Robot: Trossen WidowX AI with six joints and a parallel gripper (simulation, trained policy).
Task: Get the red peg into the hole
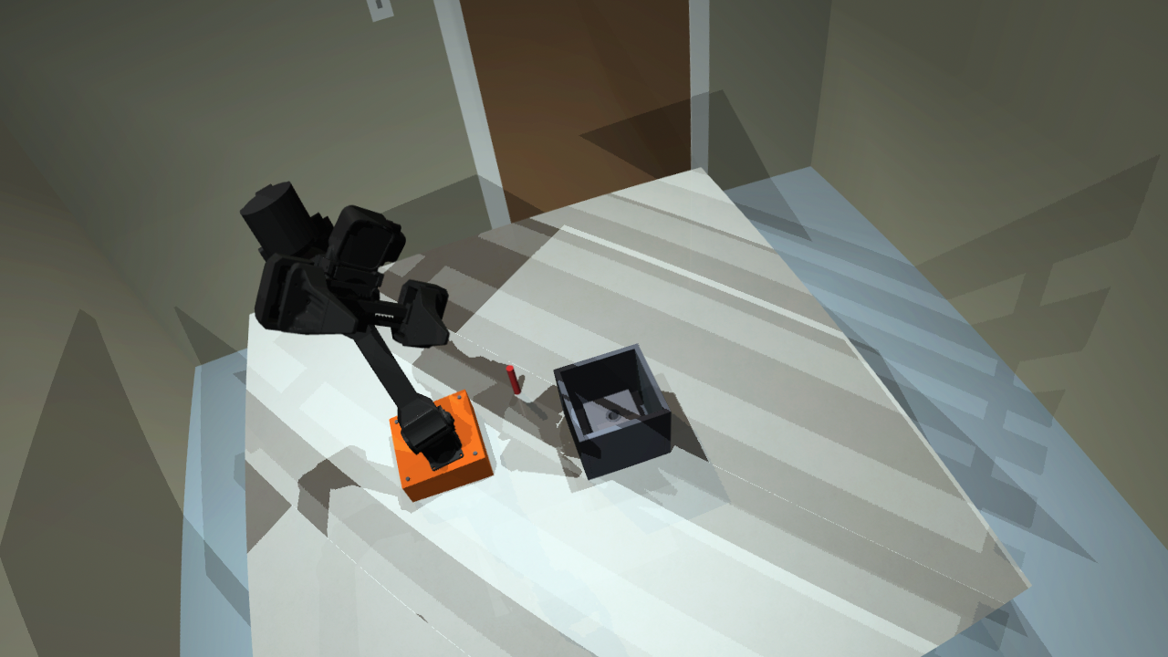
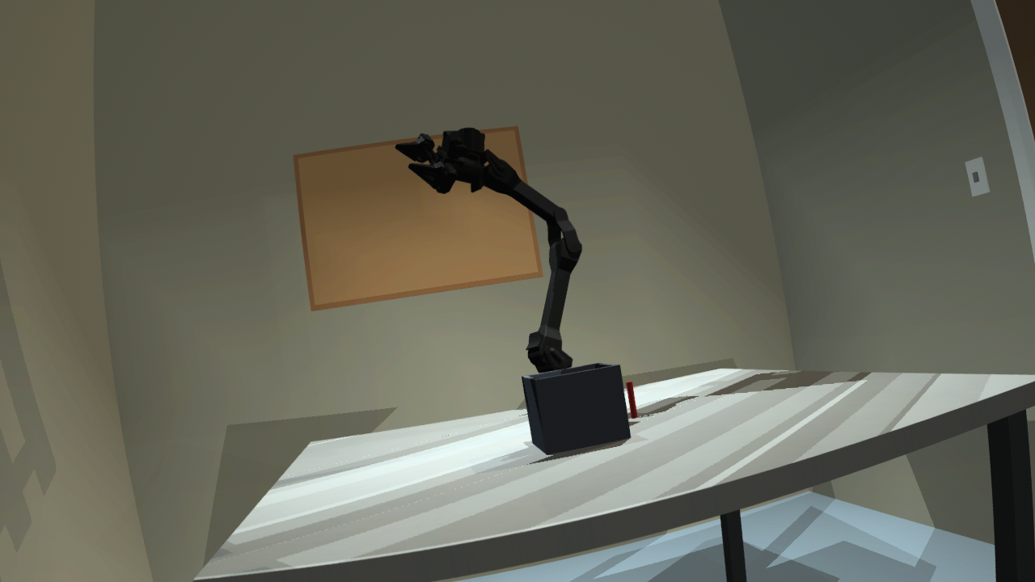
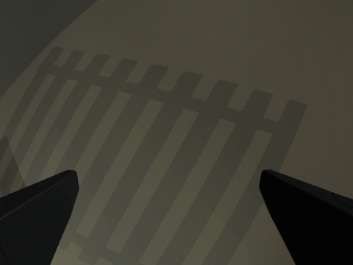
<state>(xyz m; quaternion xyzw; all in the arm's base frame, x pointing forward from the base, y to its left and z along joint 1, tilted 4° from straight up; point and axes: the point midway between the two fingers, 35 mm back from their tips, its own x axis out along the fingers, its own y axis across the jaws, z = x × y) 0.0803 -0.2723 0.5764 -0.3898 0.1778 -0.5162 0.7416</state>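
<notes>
Right now my gripper tip is 620 mm above the red peg, 390 mm to the right of it and 130 mm short of it. The rest, counted from my gripper tip: pale plate (610 mm below, 250 mm ahead, 210 mm to the left).
</notes>
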